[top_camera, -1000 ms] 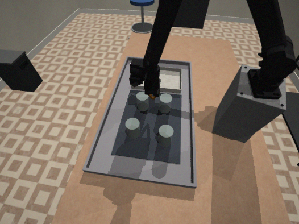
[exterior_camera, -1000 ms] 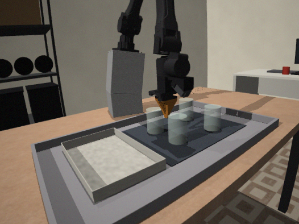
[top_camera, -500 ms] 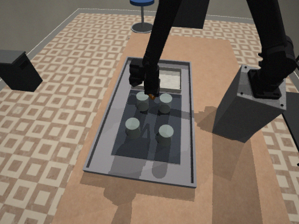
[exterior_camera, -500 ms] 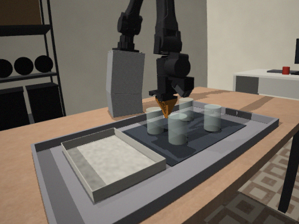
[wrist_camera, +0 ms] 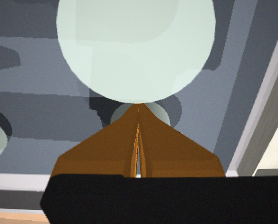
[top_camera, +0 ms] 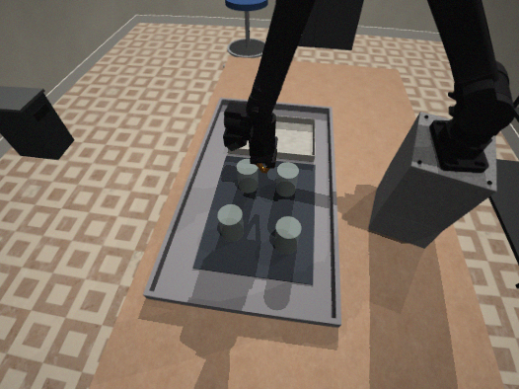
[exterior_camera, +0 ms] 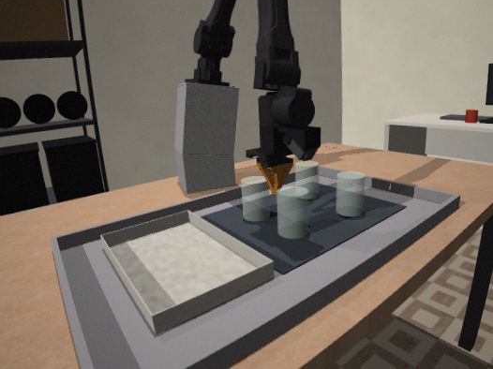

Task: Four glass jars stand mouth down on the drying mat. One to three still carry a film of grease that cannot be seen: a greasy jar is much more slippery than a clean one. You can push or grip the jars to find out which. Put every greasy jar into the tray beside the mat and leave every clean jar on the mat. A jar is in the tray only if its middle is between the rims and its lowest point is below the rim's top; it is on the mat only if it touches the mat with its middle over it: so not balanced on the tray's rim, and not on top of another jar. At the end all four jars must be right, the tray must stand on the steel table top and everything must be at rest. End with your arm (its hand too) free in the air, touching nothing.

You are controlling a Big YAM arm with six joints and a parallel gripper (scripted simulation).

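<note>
My hand is 8 cm above the rimmed steel table top, 2 cm to the left of it and 1 cm short of it. Also, from my hand: pale tray (23 cm to the right, 7 cm below, 1 cm behind); dark drying mat (9 cm to the left, 8 cm below).
</note>
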